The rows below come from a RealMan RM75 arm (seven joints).
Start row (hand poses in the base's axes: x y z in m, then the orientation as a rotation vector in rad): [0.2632, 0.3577, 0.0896, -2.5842, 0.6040, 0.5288]
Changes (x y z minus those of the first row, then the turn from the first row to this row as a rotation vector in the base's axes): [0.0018, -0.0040, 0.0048, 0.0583, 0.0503, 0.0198]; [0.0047, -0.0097, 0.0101, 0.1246, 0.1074, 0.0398]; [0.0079, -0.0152, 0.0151, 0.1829, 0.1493, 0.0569]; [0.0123, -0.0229, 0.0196, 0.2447, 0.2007, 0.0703]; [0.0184, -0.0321, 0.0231, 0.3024, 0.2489, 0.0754]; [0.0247, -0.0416, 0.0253, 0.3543, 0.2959, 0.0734]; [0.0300, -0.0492, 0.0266, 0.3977, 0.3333, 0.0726]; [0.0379, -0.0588, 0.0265, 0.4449, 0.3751, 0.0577]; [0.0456, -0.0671, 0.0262, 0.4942, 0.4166, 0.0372]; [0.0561, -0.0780, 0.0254, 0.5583, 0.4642, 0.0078]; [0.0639, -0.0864, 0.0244, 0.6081, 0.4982, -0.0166]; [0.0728, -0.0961, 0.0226, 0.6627, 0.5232, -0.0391]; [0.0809, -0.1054, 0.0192, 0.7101, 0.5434, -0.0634]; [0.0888, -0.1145, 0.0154, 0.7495, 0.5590, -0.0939]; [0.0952, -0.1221, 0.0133, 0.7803, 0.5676, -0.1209]
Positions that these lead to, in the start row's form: [0.2650, 0.3537, 0.0944, -2.5311, 0.5717, 0.6105]; [0.2679, 0.3480, 0.0997, -2.4670, 0.5378, 0.6996]; [0.2711, 0.3425, 0.1047, -2.4099, 0.5061, 0.7645]; [0.2755, 0.3348, 0.1092, -2.3443, 0.4803, 0.8383]; [0.2816, 0.3256, 0.1127, -2.2788, 0.4651, 0.9028]; [0.2879, 0.3161, 0.1149, -2.2154, 0.4600, 0.9613]; [0.2932, 0.3085, 0.1162, -2.1624, 0.4538, 1.0067]; [0.3011, 0.2989, 0.1161, -2.0989, 0.4635, 1.0516]; [0.3088, 0.2906, 0.1158, -2.0308, 0.4780, 1.0928]; [0.3193, 0.2797, 0.1150, -1.9425, 0.4972, 1.1360]; [0.3271, 0.2713, 0.1140, -1.8740, 0.5122, 1.1641]; [0.3360, 0.2616, 0.1122, -1.8047, 0.5202, 1.1813]; [0.3441, 0.2523, 0.1088, -1.7434, 0.5315, 1.1922]; [0.3520, 0.2432, 0.1050, -1.6891, 0.5510, 1.1963]; [0.3584, 0.2356, 0.1029, -1.6468, 0.5684, 1.1943]
